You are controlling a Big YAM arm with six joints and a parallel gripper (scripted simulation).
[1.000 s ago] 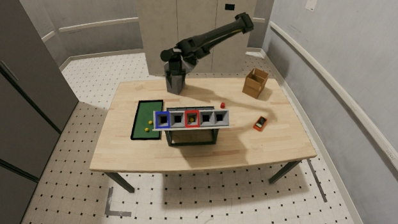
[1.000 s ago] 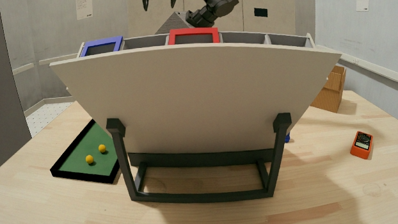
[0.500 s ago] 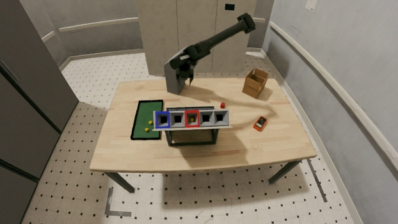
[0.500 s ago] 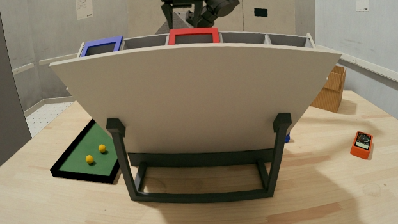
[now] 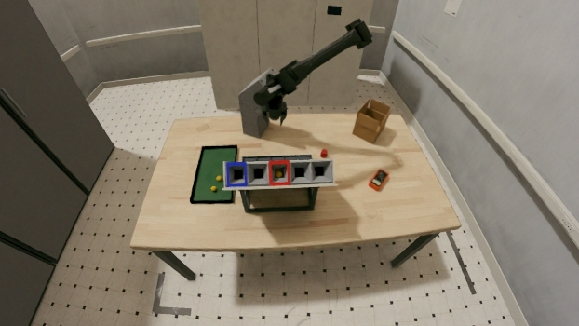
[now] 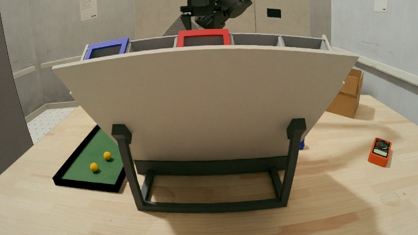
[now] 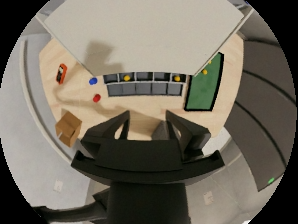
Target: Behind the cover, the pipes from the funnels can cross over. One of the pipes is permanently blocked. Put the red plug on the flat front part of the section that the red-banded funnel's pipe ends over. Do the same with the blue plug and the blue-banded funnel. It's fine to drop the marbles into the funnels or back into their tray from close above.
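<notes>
The green tray is 20 mm ahead of my hand, 320 mm to the right of it and 300 mm below it. From my hand the other things lie so: stand leg 250 mm ahead, 140 mm to the right, 220 mm below; then pale cover 140 mm ahead, 10 mm to the left, 100 mm below; then blue plug 10 mm ahead, 270 mm to the left, 290 mm below.
</notes>
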